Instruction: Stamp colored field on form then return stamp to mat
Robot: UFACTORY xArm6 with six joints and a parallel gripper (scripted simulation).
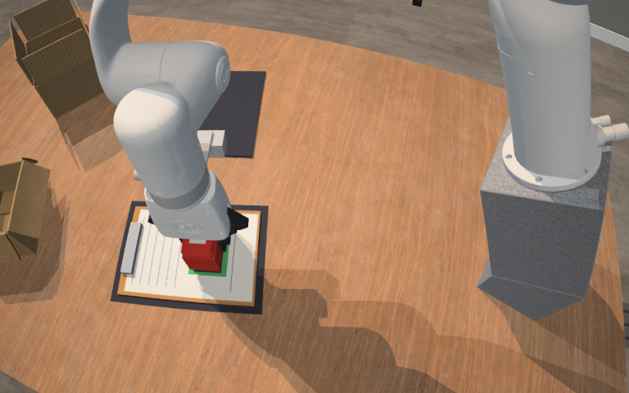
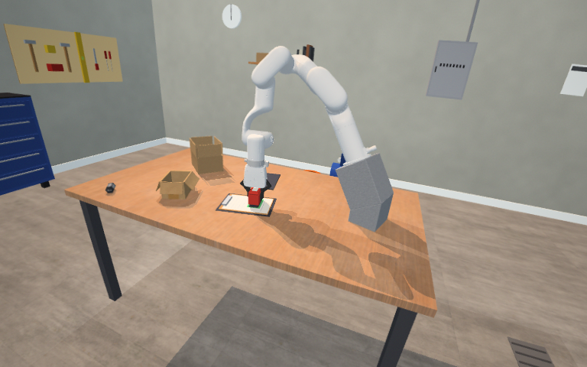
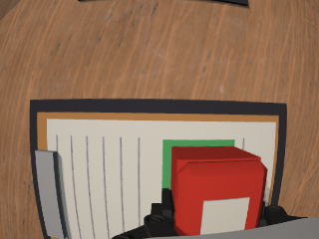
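Right now the red stamp is 10 mm below my hand. Also, from my hand: clipboard: 50 mm ahead, 10 mm to the left, 40 mm below; then dark mat: 50 mm ahead, 290 mm to the right, 40 mm below; then small dark object: 730 mm ahead, 80 mm to the left, 30 mm below.
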